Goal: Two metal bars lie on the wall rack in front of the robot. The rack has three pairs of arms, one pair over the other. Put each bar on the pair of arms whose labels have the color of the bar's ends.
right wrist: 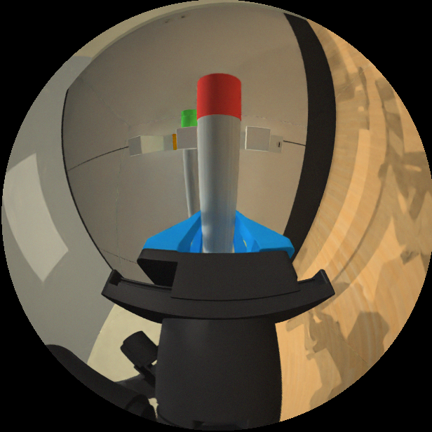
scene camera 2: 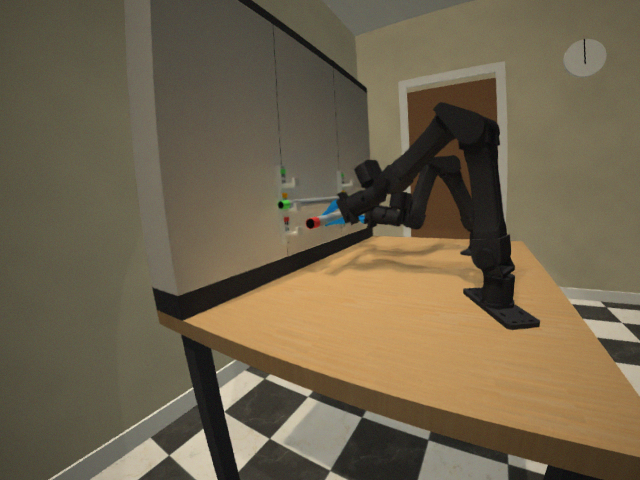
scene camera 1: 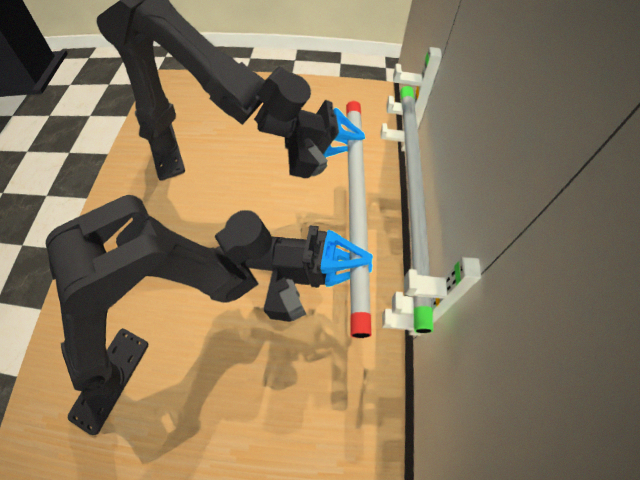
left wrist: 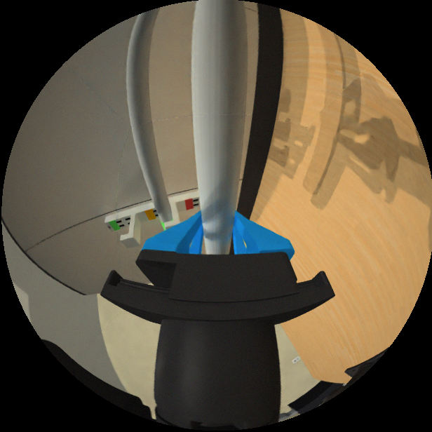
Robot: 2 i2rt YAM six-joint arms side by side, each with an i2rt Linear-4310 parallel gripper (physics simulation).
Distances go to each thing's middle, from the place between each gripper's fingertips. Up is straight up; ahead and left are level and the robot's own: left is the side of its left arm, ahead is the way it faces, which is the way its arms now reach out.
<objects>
The white rack upright [scene camera 1: 444, 292] lies 80 mm to the right of my right hand, 50 mm ahead of it and 40 mm above it. From my right hand the other things lie so: green-ended bar [scene camera 1: 419, 241] (120 mm to the left, 70 mm ahead, 50 mm above); then red-ended bar [scene camera 1: 358, 236] (130 mm to the left, 20 mm behind).
Right now the red-ended bar is 140 mm to the right of my left hand, 20 mm behind it and 10 mm above it. From my left hand the other things lie so: green-ended bar (150 mm to the right, 80 mm ahead, 60 mm above); then white rack upright (350 mm to the right, 60 mm ahead, 60 mm above).
</objects>
